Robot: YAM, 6 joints.
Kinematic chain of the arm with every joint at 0, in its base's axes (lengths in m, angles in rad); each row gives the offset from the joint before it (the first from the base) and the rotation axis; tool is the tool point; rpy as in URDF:
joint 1: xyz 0 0 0.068 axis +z
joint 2: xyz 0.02 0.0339 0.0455 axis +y
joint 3: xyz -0.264 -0.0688 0 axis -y
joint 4: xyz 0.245 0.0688 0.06 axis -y
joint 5: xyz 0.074 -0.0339 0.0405 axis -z
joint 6: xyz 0.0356 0 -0.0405 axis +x
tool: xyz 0 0 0 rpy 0 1.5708 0
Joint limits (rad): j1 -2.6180..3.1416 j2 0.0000..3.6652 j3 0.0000..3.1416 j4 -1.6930..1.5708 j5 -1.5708..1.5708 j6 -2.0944..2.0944
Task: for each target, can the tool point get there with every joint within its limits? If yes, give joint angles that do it. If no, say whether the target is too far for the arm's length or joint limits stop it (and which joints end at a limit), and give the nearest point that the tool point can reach.
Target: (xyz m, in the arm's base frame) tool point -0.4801 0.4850 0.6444
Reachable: no: too far | nearest point -0.3576 0.3613 0.5049 | short by 0.223 m
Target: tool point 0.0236 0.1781 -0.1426
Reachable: yes | joints 1.2530 3.1623 1.2696 -1.2574 -1.2038 0.7716
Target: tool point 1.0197 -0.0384 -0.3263
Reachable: no: too far | nearest point 0.5925 -0.0223 -0.1384 | short by 0.467 m
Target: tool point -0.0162 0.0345 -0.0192
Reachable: yes | joints -0.1212 3.1434 0.3104 -0.3009 -1.1331 -0.5670
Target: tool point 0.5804 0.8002 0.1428
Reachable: no: too far | nearest point 0.3790 0.5226 0.1324 | short by 0.343 m
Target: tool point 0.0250 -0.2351 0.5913
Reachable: yes | joints -1.3907 1.4648 1.6837 1.1835 0.5151 -0.4158
